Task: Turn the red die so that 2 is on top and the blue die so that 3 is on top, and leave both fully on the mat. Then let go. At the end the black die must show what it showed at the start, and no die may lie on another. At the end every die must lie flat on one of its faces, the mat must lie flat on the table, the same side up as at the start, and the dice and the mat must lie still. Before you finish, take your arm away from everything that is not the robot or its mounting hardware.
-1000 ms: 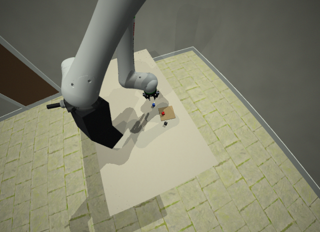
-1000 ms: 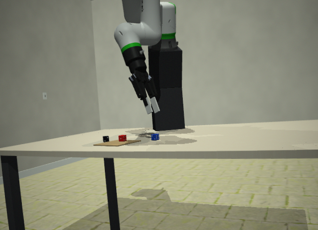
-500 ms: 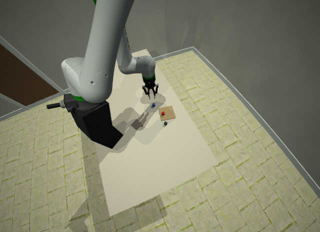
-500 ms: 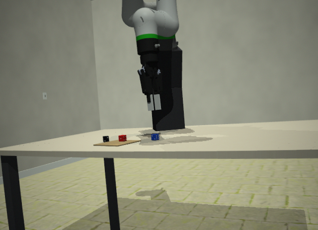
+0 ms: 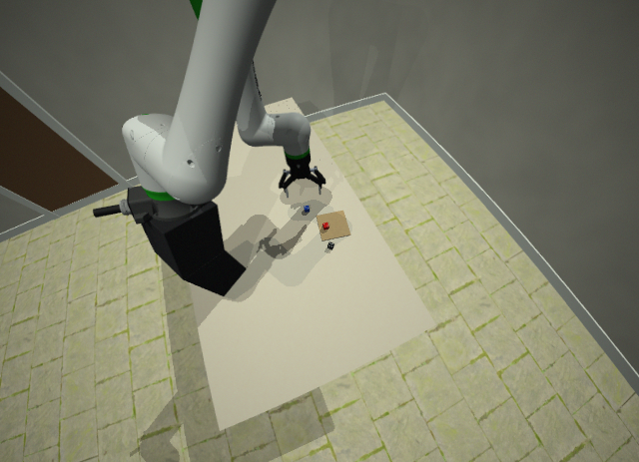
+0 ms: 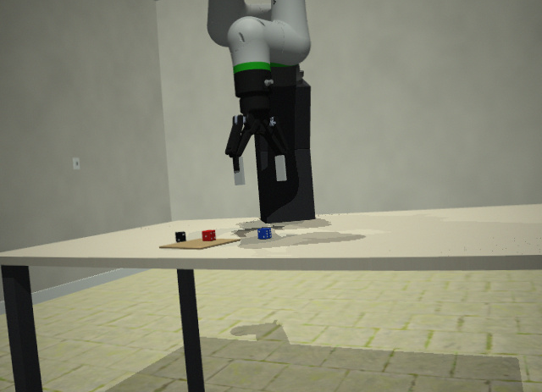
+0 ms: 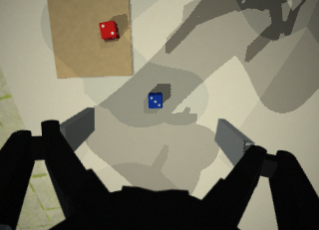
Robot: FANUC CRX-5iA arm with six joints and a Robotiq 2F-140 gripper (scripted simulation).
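Right now the blue die is 130 mm below my hand. Also, from my hand: red die: 40 mm ahead, 140 mm to the right, 130 mm below; black die: 10 mm ahead, 240 mm to the right, 130 mm below; brown mat: 70 mm ahead, 140 mm to the right, 140 mm below.
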